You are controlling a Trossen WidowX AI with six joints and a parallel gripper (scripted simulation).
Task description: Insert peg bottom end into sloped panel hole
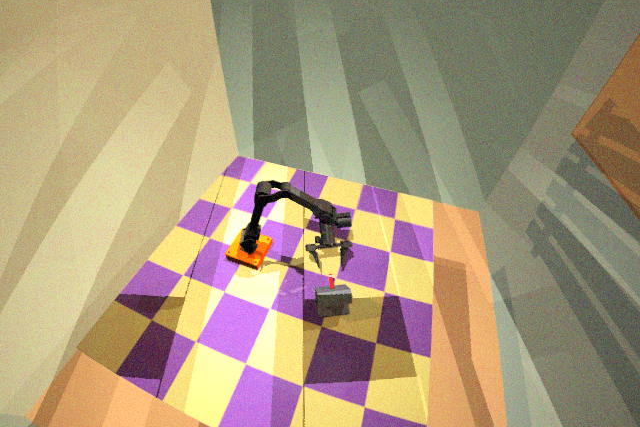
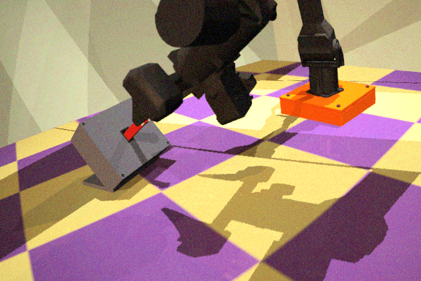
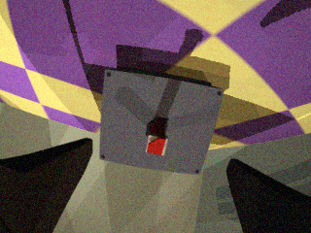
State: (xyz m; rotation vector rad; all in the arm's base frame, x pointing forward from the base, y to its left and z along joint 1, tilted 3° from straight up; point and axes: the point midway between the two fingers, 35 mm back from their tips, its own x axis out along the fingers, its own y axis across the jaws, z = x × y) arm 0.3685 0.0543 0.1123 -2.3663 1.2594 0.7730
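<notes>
My gripper tip is 2 cm short of the red peg, 4 cm to the left of it and 2 cm above it. The rest, counted from my gripper tip: grey sloped panel (5 cm ahead, 8 cm to the right, 6 cm below).
</notes>
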